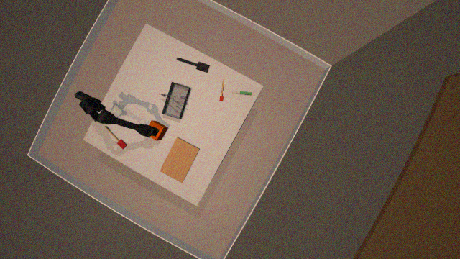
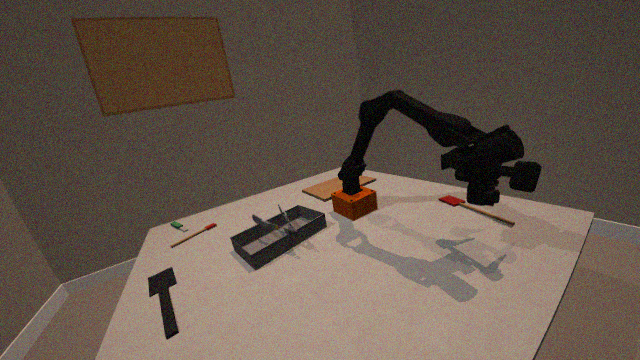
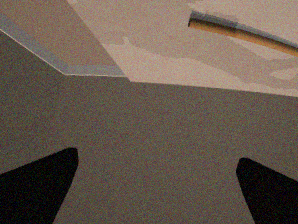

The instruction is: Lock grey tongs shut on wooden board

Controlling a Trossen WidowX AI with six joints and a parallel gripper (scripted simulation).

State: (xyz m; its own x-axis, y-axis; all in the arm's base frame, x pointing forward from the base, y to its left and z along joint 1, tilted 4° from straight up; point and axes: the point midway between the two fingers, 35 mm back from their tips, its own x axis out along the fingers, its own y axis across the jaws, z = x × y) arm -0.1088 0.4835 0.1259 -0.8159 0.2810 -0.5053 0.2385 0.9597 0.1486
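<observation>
The roasting tin is 47 cm ahead of my gripper tip, 52 cm to the right of it and 14 cm below it. From my gripper tip the other things lie so: wooden board 1 cm behind, 80 cm to the right, 16 cm below; red-headed spatula 13 cm behind, 16 cm to the right, 16 cm below; black spatula 85 cm ahead, 49 cm to the right, 17 cm below.
</observation>
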